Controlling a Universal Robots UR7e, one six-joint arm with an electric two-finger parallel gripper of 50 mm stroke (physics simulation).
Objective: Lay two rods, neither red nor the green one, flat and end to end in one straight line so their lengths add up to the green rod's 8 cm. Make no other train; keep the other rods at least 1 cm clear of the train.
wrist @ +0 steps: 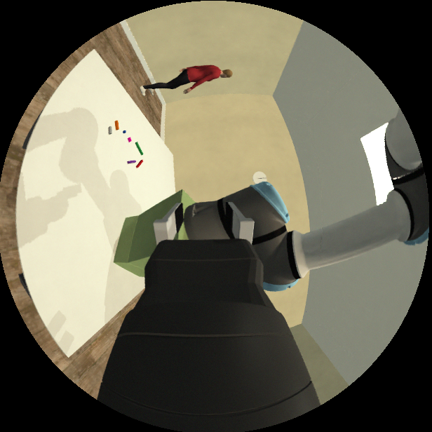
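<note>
The green rod [139, 148] lies on the pale table [60, 260], in the upper left of the wrist view. A red rod [139, 163] and a purple rod [131, 162] lie close together just below it. A small magenta rod [129, 139] and a small blue rod [124, 131] lie above it. An orange rod [117, 125] and a grey rod [110, 130] lie side by side farther up and left. The rods are small here, so exact gaps are hard to tell. My gripper [204, 211] is open and empty, well away from the rods.
A green block-like base [132, 240] stands at the table's edge under the arm [345, 235]. A person in a red top [202, 75] stands on the wooden floor beyond the table. The arm's shadow falls across the table.
</note>
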